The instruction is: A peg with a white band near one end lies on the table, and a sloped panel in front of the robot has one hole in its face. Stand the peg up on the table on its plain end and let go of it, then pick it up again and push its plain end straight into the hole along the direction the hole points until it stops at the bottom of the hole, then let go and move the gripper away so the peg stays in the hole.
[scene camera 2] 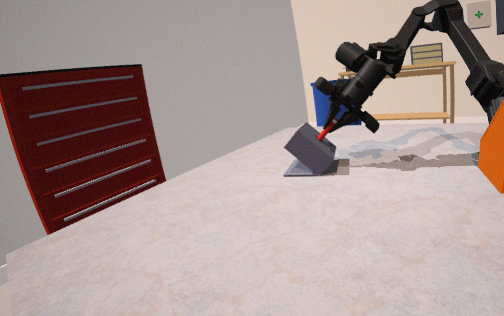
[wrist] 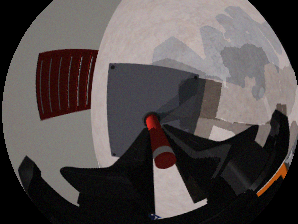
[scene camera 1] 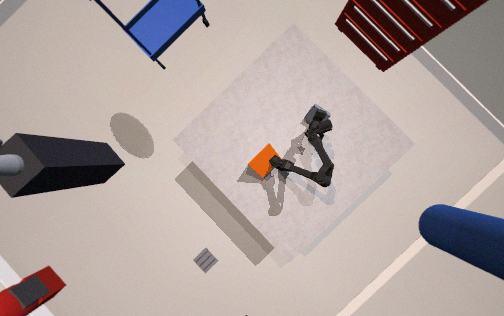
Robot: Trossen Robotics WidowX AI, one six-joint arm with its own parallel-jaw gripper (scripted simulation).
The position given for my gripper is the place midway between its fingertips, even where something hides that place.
Observation:
My gripper (scene camera 2: 326,130) carries a red peg (wrist: 163,156). Further things: a grey sloped panel (wrist: 133,90).
My gripper is seen too in the wrist view (wrist: 155,130). Scene camera 1 misses the red peg, which is hidden by my gripper.

